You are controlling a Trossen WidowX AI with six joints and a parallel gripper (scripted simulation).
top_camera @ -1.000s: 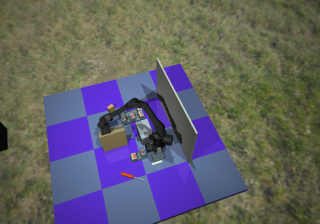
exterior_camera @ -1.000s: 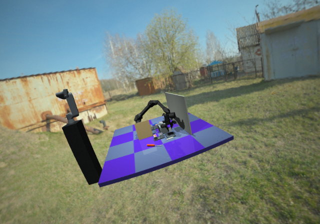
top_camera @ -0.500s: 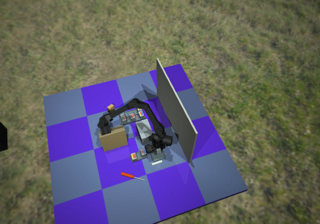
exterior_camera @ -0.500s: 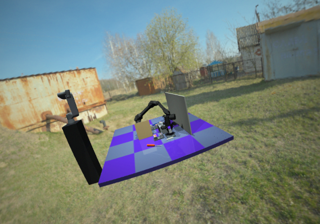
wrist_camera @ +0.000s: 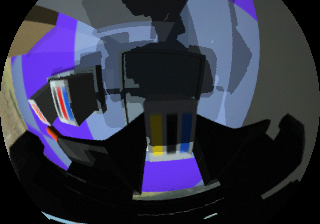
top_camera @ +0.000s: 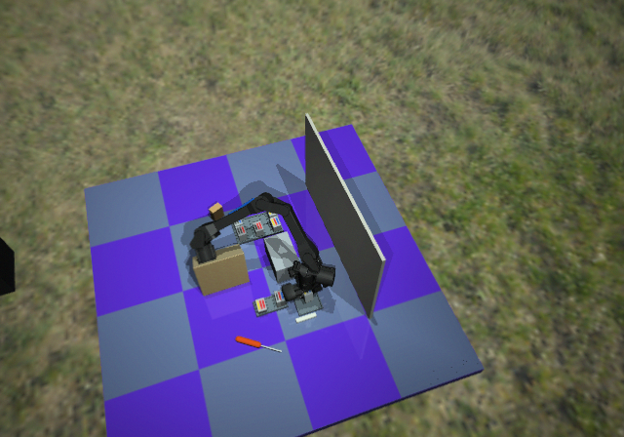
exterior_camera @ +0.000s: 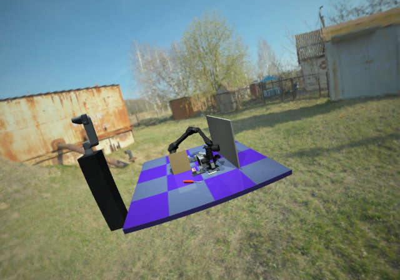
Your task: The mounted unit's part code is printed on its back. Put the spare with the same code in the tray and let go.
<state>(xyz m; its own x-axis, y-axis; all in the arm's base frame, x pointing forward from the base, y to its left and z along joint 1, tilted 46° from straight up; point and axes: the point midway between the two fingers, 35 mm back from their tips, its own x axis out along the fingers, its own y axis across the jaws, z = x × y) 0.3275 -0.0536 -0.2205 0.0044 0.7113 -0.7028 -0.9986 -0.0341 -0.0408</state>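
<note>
Now: gripper tip 30 mm below the spare. From my gripper tip the other things lie so: white bar 80 mm to the right, 30 mm behind, 20 mm below; then grey box 190 mm to the left, 40 mm behind, 30 mm above; then flat grey tray 20 mm below.
</note>
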